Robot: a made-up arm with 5 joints.
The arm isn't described. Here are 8 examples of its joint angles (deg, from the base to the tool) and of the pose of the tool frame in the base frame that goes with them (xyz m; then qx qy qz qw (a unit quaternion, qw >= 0)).
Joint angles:
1: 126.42 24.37 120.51 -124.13 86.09
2: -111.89 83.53 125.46 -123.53 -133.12
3: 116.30 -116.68 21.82 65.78 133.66
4: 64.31 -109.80 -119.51 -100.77 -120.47
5: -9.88 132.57 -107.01 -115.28 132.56
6: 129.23 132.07 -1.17 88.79 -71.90
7: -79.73 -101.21 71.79 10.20 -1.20
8: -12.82 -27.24 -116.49 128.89 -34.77
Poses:
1: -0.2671 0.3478 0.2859 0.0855 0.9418 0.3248 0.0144
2: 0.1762 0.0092 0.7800 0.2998 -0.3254 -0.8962 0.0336
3: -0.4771 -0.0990 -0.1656 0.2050 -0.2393 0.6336 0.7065
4: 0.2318 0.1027 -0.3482 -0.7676 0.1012 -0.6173 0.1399
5: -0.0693 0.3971 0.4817 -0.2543 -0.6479 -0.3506 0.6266
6: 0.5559 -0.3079 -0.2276 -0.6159 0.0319 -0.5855 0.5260
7: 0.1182 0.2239 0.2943 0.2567 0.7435 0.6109 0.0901
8: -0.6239 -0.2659 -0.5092 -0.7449 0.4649 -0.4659 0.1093
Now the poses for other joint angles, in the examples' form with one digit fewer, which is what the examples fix.
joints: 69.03 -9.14 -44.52 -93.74 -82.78
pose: -0.347 -0.145 -0.121 -0.903 -0.143 -0.046 0.402
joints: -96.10 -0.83 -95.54 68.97 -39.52
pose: 0.010 -0.729 -0.096 0.904 -0.137 0.406 0.015
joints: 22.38 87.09 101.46 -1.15 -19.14
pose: 0.182 -0.036 -0.026 -0.419 0.575 -0.544 0.445
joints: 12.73 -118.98 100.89 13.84 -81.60
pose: 0.212 0.014 0.371 0.858 0.094 0.026 0.505
